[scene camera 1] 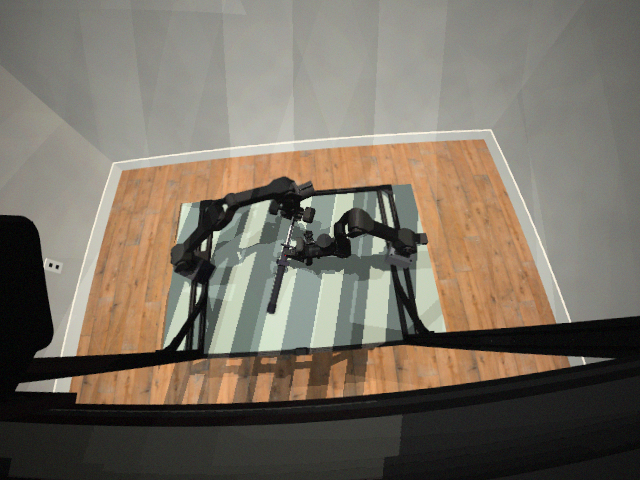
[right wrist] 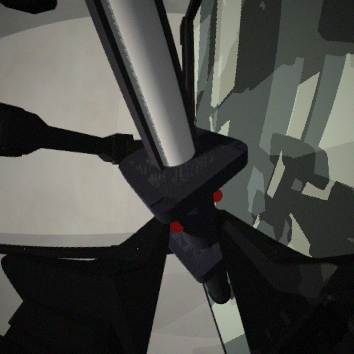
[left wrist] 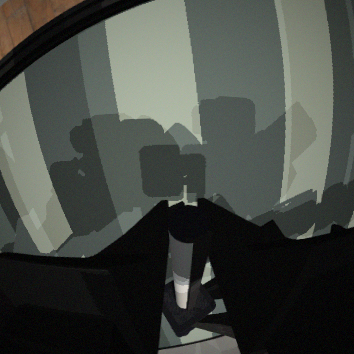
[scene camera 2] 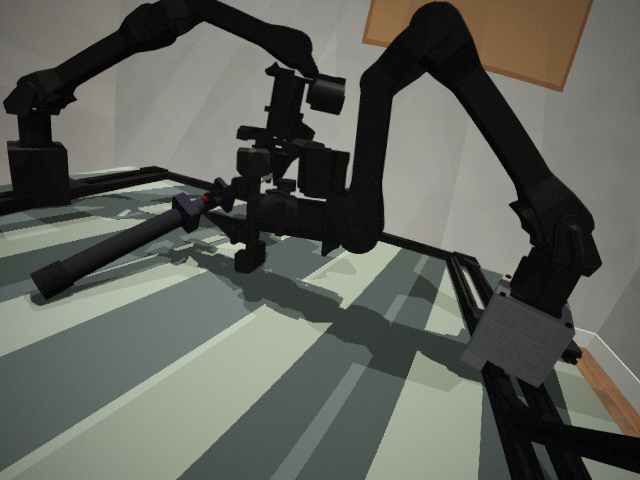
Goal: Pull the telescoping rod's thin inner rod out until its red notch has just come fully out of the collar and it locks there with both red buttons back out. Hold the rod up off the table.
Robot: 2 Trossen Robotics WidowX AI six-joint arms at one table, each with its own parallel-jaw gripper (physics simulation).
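Note:
The telescoping rod's dark outer tube (scene camera 1: pixel 277 289) (scene camera 2: pixel 121 243) slants down toward its capped end, with a shadow beneath. Its dark collar (left wrist: pixel 187 317) (right wrist: pixel 185 182) has two red buttons; in the right wrist view one red button (right wrist: pixel 217 195) and another red button (right wrist: pixel 176 227) stand out. The silver inner rod (scene camera 1: pixel 291 232) (left wrist: pixel 181 262) (right wrist: pixel 147 85) extends from the collar; no red notch shows on it. My left gripper (scene camera 1: pixel 294 219) (left wrist: pixel 182 205) is shut on the inner rod's dark end. My right gripper (scene camera 1: pixel 290 252) (right wrist: pixel 193 215) is shut on the collar, holding the rod above the table.
The striped table (scene camera 1: pixel 330 310) (scene camera 2: pixel 217 392) carries hard-edged shadows. Dark frame rails (scene camera 1: pixel 193 320) run along its sides. The two arms come close together around the rod, with the left gripper and right gripper a short distance apart. A wooden floor (scene camera 1: pixel 480 248) surrounds the table.

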